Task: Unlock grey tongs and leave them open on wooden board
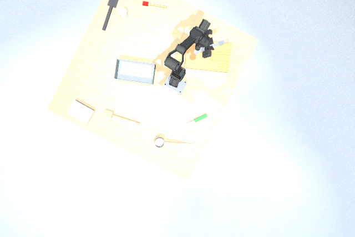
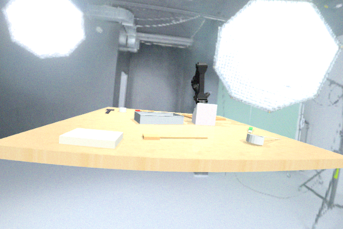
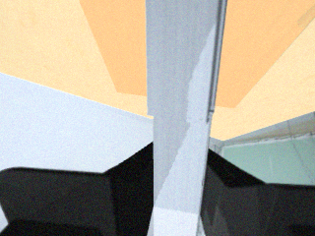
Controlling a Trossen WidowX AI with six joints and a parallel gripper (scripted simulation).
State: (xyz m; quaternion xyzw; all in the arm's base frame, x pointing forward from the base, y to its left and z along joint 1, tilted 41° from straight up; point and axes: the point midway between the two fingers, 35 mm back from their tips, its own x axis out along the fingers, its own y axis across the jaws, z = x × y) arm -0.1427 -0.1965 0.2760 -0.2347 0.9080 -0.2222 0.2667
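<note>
Now: gripper tip 1 cm short of the wooden board, 1 cm to the right of it and 15 cm above it. From my gripper tip the other things lie so: green-handled tool: 10 cm behind, 53 cm to the left, 15 cm below; roasting tin: 50 cm ahead, 35 cm to the left, 13 cm below; black spatula: 89 cm ahead, 5 cm to the right, 15 cm below.
</note>
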